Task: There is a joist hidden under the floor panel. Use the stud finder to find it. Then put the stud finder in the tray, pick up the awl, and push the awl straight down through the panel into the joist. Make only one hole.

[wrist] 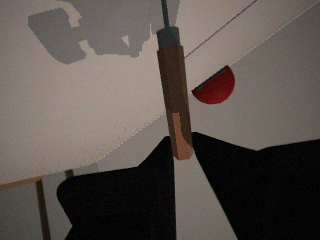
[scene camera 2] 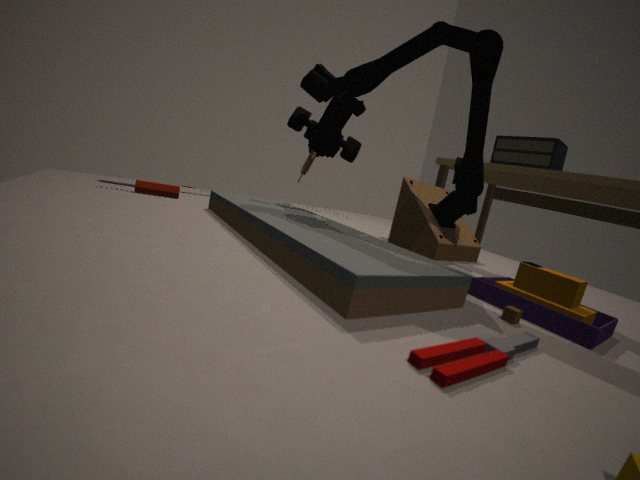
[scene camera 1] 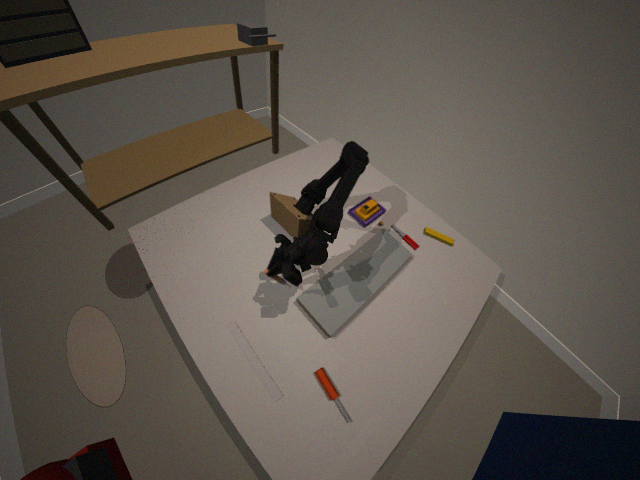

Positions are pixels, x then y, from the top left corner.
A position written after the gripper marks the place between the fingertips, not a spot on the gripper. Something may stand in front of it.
Labels:
gripper: wrist 180, 139; scene camera 2 313, 153; scene camera 1 267, 273

